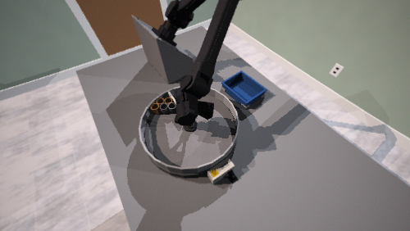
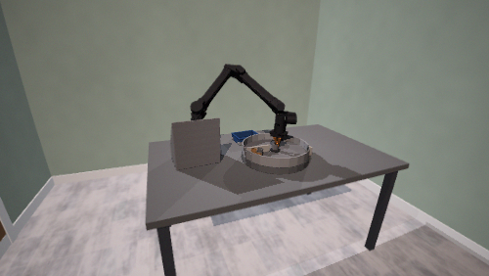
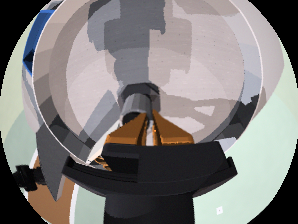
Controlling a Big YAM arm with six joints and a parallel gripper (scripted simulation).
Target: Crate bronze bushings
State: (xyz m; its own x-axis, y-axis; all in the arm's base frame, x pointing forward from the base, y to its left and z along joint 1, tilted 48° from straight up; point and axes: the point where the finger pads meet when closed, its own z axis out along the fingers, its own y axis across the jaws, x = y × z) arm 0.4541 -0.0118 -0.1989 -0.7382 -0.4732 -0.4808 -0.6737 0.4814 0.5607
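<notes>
The round turning table lies 40 mm below my hand, 10 mm to the left of it and 10 mm behind it. From my hand the other things lie so: blue crate: 370 mm to the left, 70 mm below, 50 mm behind.
</notes>
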